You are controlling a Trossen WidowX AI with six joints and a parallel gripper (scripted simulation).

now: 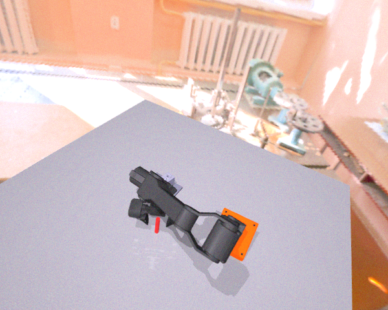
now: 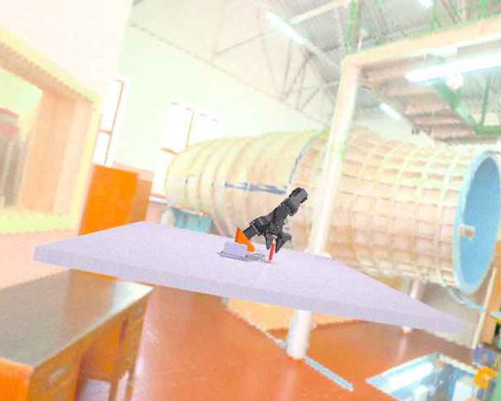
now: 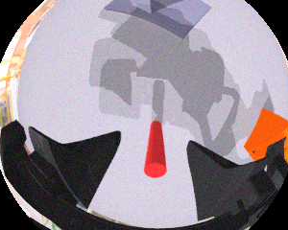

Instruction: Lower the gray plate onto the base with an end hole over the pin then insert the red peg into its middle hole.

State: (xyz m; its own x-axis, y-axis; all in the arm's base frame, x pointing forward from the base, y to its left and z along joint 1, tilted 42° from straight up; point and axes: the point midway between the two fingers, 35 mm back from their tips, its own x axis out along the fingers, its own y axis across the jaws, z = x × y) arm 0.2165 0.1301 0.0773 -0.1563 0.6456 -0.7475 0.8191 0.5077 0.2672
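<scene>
Now: the red peg right at my gripper tip. The rest, counted from my gripper tip: gray plate: 12 cm ahead, 16 cm to the right; base: 12 cm ahead, 15 cm to the right, 3 cm below.
</scene>
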